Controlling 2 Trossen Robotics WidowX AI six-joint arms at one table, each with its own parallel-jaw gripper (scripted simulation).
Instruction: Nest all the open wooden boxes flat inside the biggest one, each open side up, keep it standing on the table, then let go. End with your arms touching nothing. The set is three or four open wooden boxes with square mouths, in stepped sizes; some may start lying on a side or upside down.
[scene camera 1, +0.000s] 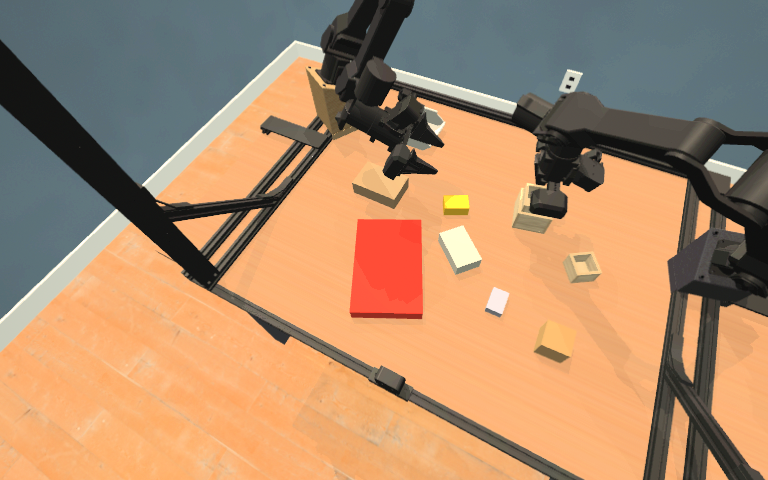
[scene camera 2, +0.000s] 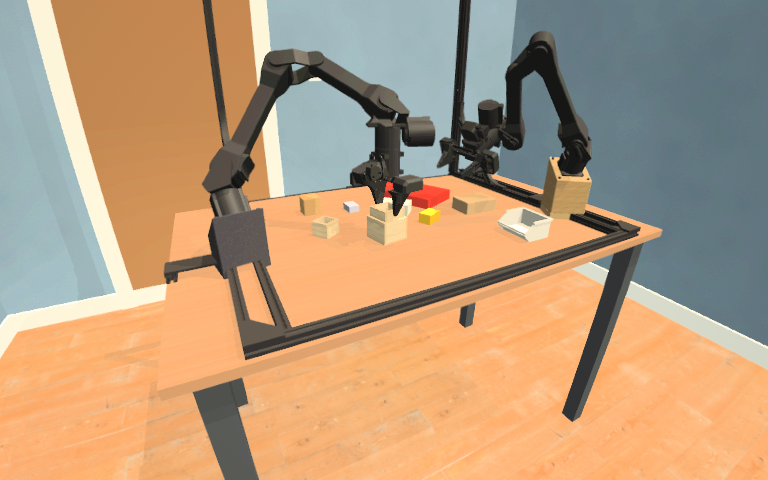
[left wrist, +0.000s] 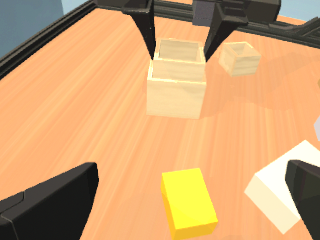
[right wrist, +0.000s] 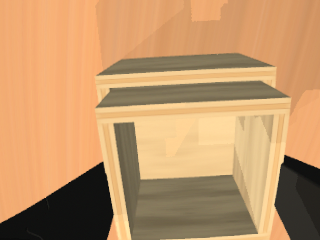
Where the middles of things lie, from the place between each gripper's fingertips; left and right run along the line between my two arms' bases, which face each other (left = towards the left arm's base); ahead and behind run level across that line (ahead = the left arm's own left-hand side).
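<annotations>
My right gripper (scene camera 1: 537, 200) is 50 mm above the middle-sized wooden box (right wrist: 202, 153). Counted from my right hand, the biggest wooden box (scene camera 2: 390, 232) is 80 mm below. The smallest wooden box (scene camera 1: 580, 267) is 70 mm behind my right hand, 140 mm to the right of it and 90 mm below it, while the cream block (scene camera 1: 462, 255) is 170 mm behind that same hand, 90 mm to the left of it and 80 mm below it.
My left hand is 9 cm past the cream block, 14 cm to the left of it and 14 cm above it. From my left hand I find the middle-sized wooden box 24 cm to the right, 7 cm ahead and 10 cm below. The white bin (scene camera 2: 514, 220) is 17 cm ahead of my left hand, 11 cm to the left of it and 13 cm below it, and the red slab (scene camera 1: 387, 276) is 21 cm behind my left hand, 4 cm to the right of it and 14 cm below it.
</annotations>
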